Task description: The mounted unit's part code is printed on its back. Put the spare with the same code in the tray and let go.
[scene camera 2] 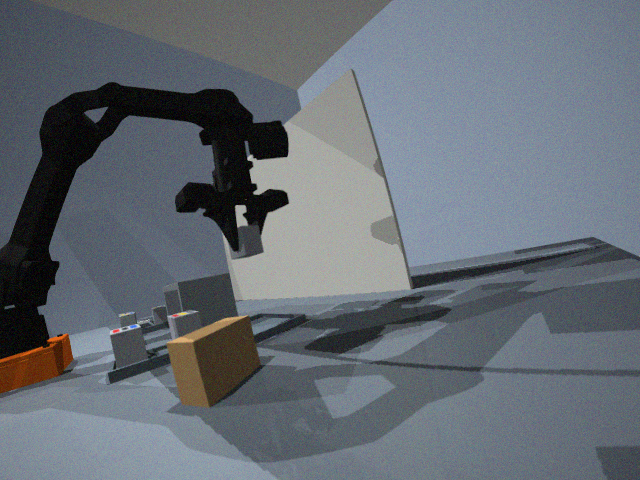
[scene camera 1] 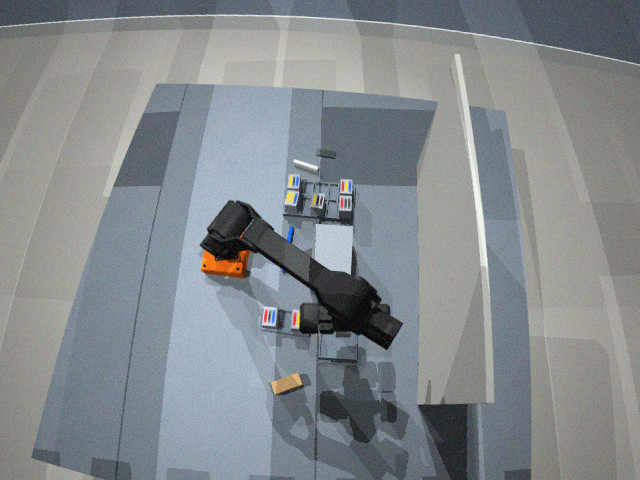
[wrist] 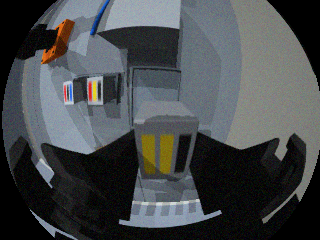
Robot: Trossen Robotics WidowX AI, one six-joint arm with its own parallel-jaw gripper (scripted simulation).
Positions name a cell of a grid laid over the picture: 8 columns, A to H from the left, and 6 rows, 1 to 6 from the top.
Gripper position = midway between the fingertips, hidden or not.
My gripper (scene camera 2: D4) holds a spare (scene camera 2: D4). Further things: a tan cardboard block (scene camera 2: C5), a tray (scene camera 2: D5), a mounted unit (scene camera 2: C4) and a tall pale panel (scene camera 2: E3).
The spare also shows in the wrist view (wrist: E4). My gripper is seen too in scene camera 1 (scene camera 1: E5) and in the wrist view (wrist: E4). The tray is seen too in scene camera 1 (scene camera 1: E5).
